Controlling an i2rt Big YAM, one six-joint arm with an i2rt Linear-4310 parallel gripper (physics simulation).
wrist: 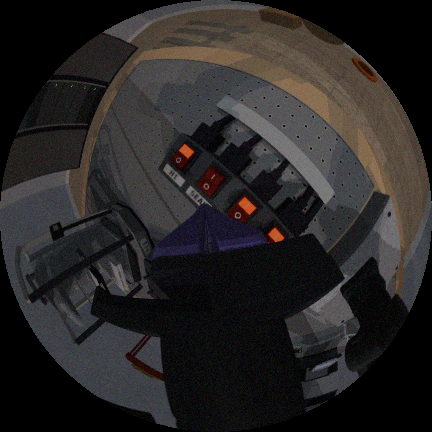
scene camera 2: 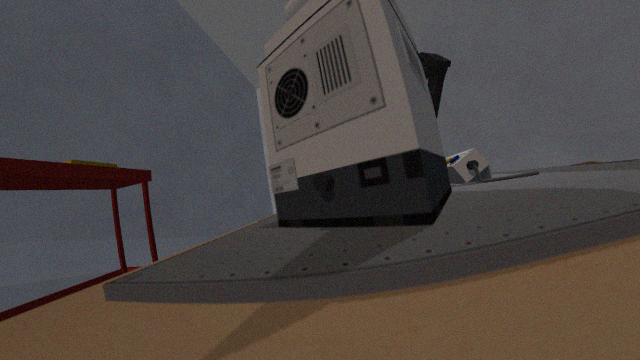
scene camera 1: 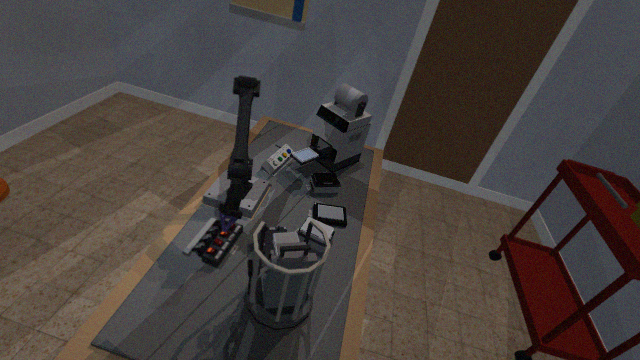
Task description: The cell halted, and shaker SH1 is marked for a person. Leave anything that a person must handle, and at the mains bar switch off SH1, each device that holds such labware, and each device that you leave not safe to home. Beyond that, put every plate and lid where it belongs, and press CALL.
My gripper (wrist: 204, 209) is shut and holds nothing. I also see a round plate hotel (scene camera 1: 280, 293).
The round plate hotel shows as well in the wrist view (wrist: 56, 258).
